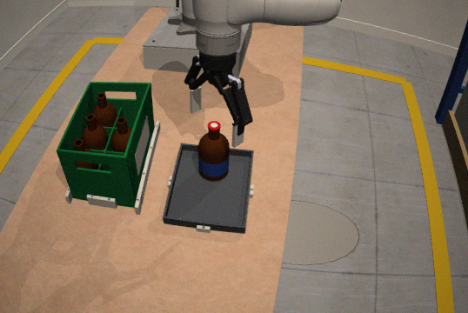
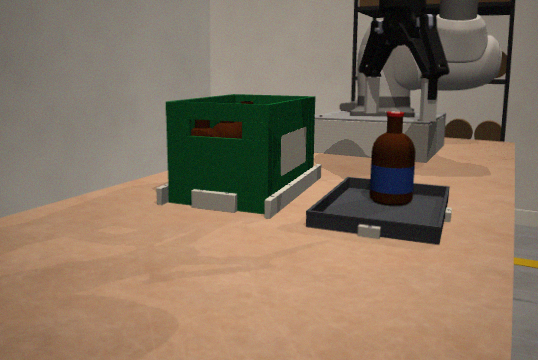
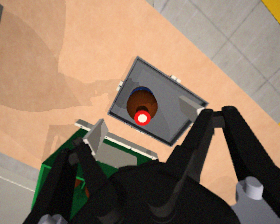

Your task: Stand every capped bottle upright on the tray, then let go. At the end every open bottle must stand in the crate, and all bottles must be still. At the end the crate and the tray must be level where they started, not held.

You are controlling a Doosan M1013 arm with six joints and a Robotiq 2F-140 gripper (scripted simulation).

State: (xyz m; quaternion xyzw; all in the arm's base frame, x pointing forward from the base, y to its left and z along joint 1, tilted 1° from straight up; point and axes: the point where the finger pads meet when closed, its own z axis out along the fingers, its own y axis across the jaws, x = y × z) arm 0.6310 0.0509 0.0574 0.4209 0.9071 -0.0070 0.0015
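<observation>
Right now the bottle is 80 mm below my hand. The rest, counted from my hand: crate: 270 mm to the right, 80 mm below, 20 mm behind; then dark grey tray: 150 mm below, 60 mm ahead, 10 mm to the right.
</observation>
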